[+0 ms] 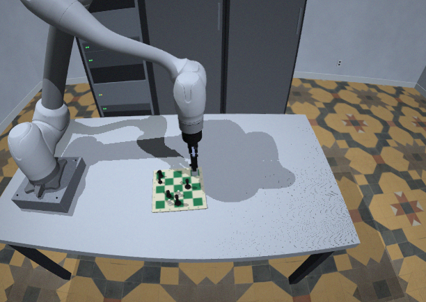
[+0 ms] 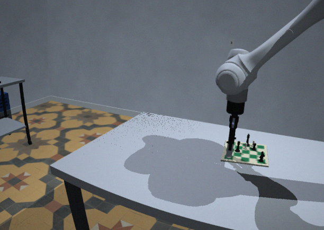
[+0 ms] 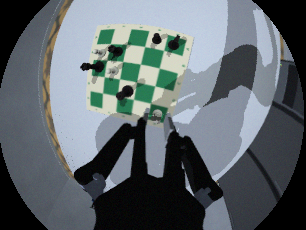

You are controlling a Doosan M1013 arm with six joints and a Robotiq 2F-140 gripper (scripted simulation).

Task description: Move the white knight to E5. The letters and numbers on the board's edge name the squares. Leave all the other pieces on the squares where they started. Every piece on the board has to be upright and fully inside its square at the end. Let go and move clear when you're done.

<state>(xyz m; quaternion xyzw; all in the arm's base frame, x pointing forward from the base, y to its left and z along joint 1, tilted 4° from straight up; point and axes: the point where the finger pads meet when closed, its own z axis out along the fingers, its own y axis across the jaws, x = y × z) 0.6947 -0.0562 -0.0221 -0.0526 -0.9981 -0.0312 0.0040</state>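
Now: the white knight 30 mm below my hand. The rest, counted from my hand: green-and-cream chessboard: 80 mm behind, 70 mm to the right, 50 mm below.
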